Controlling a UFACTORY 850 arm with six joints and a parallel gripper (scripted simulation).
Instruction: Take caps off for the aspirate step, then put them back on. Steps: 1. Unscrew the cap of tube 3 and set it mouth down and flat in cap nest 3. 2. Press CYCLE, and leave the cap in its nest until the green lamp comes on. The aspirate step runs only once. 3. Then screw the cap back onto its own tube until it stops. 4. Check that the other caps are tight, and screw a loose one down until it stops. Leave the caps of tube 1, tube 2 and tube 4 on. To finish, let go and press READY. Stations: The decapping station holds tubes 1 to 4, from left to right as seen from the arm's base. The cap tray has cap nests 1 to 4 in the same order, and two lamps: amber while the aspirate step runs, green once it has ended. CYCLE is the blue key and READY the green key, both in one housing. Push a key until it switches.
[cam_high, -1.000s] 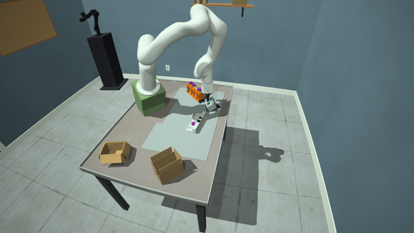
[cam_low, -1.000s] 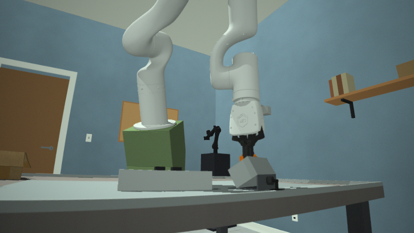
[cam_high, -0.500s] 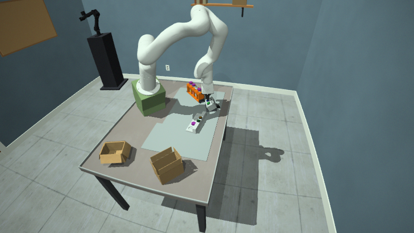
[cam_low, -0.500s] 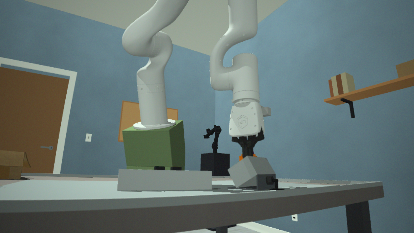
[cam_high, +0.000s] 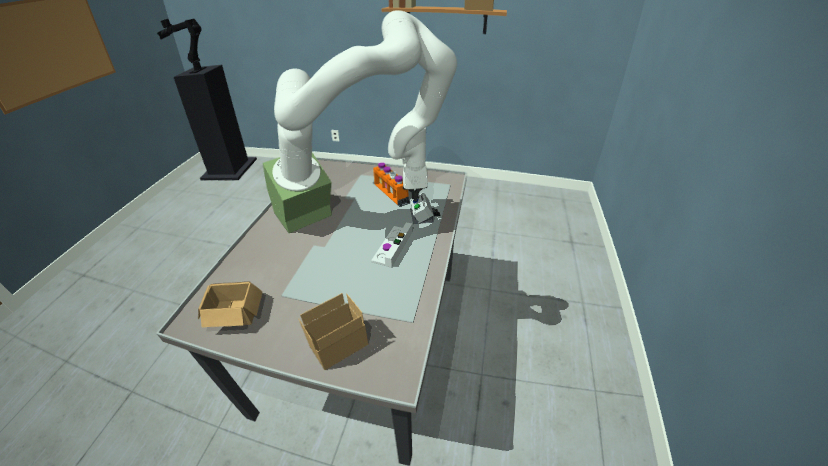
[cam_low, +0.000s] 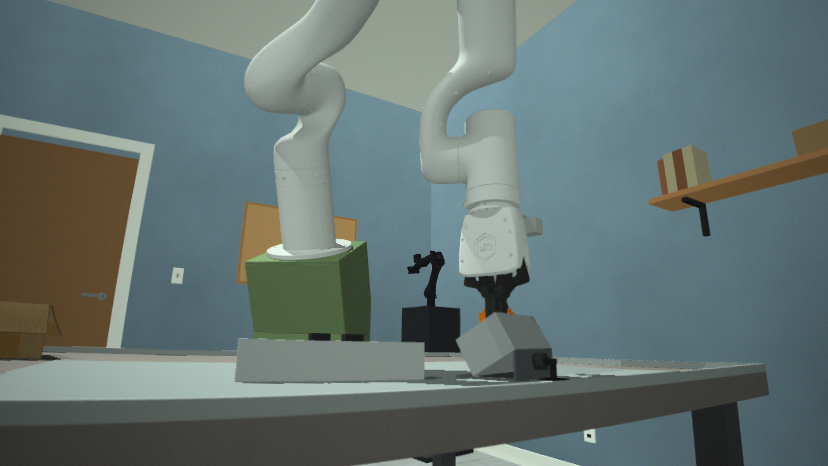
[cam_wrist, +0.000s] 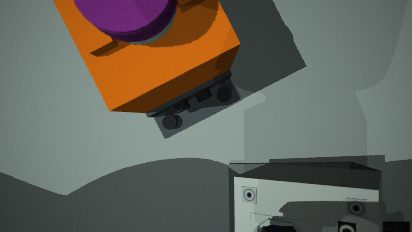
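The blue key lies 3 cm below my hand. Round my hand: green key 1 cm ahead, 4 cm to the right, 2 cm below; then grey key housing 2 cm ahead, 2 cm to the right, 4 cm below.
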